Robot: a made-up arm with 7 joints. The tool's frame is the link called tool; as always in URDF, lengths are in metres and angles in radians.
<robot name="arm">
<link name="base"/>
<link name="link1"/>
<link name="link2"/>
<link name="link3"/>
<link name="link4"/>
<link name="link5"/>
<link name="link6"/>
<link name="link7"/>
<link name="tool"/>
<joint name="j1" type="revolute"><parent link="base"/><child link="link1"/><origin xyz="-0.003 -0.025 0.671"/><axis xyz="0 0 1"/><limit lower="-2.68" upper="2.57" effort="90" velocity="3.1"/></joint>
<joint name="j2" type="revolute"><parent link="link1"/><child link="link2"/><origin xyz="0.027 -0.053 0.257"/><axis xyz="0 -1 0"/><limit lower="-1.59" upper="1.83" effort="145" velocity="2.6"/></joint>
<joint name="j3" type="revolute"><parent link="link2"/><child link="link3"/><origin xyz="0.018 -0.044 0.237"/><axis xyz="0 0 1"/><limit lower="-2.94" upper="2.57" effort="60" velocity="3"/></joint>
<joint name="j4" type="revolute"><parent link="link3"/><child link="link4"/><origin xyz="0.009 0.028 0.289"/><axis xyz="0 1 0"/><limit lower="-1.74" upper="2.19" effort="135" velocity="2.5"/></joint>
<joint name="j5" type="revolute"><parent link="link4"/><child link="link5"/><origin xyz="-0.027 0.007 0.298"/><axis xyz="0 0 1"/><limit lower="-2.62" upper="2.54" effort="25" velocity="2.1"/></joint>
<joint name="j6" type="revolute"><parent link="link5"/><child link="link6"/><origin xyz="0.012 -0.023 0.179"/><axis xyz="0 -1 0"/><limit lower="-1.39" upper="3.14" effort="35" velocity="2.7"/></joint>
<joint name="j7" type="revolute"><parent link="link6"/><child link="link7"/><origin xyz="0.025 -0.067 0.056"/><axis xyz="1 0 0"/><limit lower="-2.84" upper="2.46" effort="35" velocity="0.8"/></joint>
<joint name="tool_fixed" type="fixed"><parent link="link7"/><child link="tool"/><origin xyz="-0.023 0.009 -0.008"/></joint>
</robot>
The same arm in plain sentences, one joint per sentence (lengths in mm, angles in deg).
The arm has seven revolute joints in a row. What follows holds with every joint at zero, and every direction is one of the base frame's.
The first joint is mounted 3 mm along -x and 25 mm along -y and 671 mm along +z from the base frame's origin and turns about +z, from -153.55 to 147.25 deg.
The second joint is mounted 27 mm along +x and 53 mm along -y and 257 mm along +z from the first joint and turns about -y, from -91.1 to 104.85 deg.
The third joint is mounted 18 mm along +x and 44 mm along -y and 237 mm along +z from the second joint and turns about +z, from -168.45 to 147.25 deg.
The fourth joint is mounted 9 mm along +x and 28 mm along +y and 289 mm along +z from the third joint and turns about +y, from -99.69 to 125.48 deg.
The fifth joint is mounted 27 mm along -x and 7 mm along +y and 298 mm along +z from the fourth joint and turns about +z, from -150.11 to 145.53 deg.
The sixth joint is mounted 12 mm along +x and 23 mm along -y and 179 mm along +z from the fifth joint and turns about -y, from -79.64 to 179.91 deg.
The seventh joint is mounted 25 mm along +x and 67 mm along -y and 56 mm along +z from the sixth joint and turns about +x, from -162.72 to 140.95 deg.
The tool frame, which is the frame that the pose is given for, is mounted 23 mm along -x and 9 mm along +y and 8 mm along -z from the seventh joint; its axes are parallel to the base frame's.

